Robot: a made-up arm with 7 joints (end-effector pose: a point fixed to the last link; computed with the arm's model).
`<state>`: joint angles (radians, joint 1 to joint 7).
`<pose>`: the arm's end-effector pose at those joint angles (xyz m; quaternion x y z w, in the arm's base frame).
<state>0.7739 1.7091 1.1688 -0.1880 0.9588 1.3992 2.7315</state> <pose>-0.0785 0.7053 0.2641 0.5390 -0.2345 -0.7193 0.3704</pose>
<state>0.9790 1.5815 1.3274 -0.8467 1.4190 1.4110 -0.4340</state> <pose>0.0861 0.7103 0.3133 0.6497 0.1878 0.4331 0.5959</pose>
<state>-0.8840 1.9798 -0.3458 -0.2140 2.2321 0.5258 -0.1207</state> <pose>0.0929 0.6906 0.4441 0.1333 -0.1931 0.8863 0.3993</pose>
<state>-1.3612 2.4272 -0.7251 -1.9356 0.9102 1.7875 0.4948</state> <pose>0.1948 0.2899 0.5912 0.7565 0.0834 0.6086 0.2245</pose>
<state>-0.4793 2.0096 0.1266 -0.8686 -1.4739 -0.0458 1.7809</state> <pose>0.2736 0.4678 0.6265 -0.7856 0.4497 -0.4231 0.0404</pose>
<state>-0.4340 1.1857 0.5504 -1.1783 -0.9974 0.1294 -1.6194</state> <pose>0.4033 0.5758 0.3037 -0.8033 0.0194 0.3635 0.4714</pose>
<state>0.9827 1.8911 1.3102 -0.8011 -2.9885 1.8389 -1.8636</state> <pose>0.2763 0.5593 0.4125 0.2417 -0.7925 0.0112 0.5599</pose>
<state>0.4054 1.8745 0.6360 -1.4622 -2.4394 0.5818 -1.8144</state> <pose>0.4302 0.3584 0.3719 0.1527 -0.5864 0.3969 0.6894</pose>
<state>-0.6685 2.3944 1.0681 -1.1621 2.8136 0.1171 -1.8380</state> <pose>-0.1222 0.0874 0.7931 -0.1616 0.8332 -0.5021 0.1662</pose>
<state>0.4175 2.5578 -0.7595 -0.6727 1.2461 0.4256 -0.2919</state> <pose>0.2726 0.5604 0.5573 -0.9913 -0.0840 -0.0091 0.1007</pose>
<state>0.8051 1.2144 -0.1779 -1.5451 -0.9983 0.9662 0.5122</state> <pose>0.1087 0.4691 -0.2433 0.9704 -0.1883 -0.1403 0.0567</pose>
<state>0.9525 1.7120 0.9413 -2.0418 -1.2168 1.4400 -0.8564</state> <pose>0.3711 0.2895 0.2489 -0.7515 -0.0678 0.0684 0.6527</pose>
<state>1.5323 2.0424 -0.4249 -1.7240 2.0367 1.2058 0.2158</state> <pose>-0.1733 0.5016 -0.0853 0.4462 0.8418 -0.1231 0.2776</pose>
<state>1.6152 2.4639 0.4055 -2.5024 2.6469 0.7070 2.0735</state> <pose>0.0671 0.1339 -0.1396 -0.2928 -0.9111 -0.2823 0.0667</pose>
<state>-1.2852 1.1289 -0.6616 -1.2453 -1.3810 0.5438 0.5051</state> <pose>0.6320 0.1189 0.4188 -0.6990 0.5775 -0.2935 0.3029</pose>
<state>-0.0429 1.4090 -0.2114 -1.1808 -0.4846 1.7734 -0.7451</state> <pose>0.4028 0.5604 0.0281 -0.8764 -0.3887 0.2563 0.1232</pose>
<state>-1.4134 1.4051 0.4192 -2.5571 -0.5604 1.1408 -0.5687</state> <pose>-0.0272 0.0480 0.5080 -0.3988 0.3142 -0.7350 0.4495</pose>
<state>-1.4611 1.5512 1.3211 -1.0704 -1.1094 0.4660 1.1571</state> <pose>-0.1173 0.6039 0.4571 0.1419 0.1854 -0.9601 0.1540</pose>
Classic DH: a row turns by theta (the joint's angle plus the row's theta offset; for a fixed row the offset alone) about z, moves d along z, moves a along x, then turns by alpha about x. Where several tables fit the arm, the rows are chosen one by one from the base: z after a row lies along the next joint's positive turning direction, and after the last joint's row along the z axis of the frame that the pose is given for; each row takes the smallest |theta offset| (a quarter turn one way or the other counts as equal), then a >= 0, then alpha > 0; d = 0 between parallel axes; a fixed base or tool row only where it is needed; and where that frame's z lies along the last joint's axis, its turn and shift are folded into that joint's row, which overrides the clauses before.
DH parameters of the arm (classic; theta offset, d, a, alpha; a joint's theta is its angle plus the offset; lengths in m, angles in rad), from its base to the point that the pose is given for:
base (fixed): 0 0.1598 0.0126 -1.2217
joint 1: 1.5708 -0.007 0.0366 1.5708
joint 2: 1.2217 0.0161 0.0226 -1.5708
joint 3: -1.5708 -0.3589 0.0572 -1.5708
joint 4: 0 -0.0039 -0.0554 1.5708
joint 5: 0 -0.3712 -0.0212 -1.5708
joint 6: 0 0.0351 -0.0178 1.5708
joint 7: 0.3931 -0.0214 0.0154 1.4627
tool (fixed): -0.2265 0.0073 0 0

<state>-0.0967 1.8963 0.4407 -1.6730 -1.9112 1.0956 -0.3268</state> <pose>0.3924 0.2366 0.4841 -0.4755 -0.0760 -0.1249 0.8675</pose>
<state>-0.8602 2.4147 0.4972 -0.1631 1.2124 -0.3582 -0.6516</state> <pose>-0.2167 0.5161 0.6350 -0.3447 0.3197 -0.8037 0.3648</pose>
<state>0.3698 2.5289 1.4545 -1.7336 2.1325 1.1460 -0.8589</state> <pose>0.3140 -0.1326 0.5917 0.5858 -0.7029 -0.2330 0.3294</pose>
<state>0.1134 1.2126 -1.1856 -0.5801 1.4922 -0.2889 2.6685</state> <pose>-0.0174 0.6482 -0.3016 -0.1918 0.3461 0.8874 0.2365</pose>
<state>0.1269 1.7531 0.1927 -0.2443 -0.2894 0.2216 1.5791</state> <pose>0.0789 0.7342 0.3433 0.6483 -0.0656 0.7573 0.0436</pose>
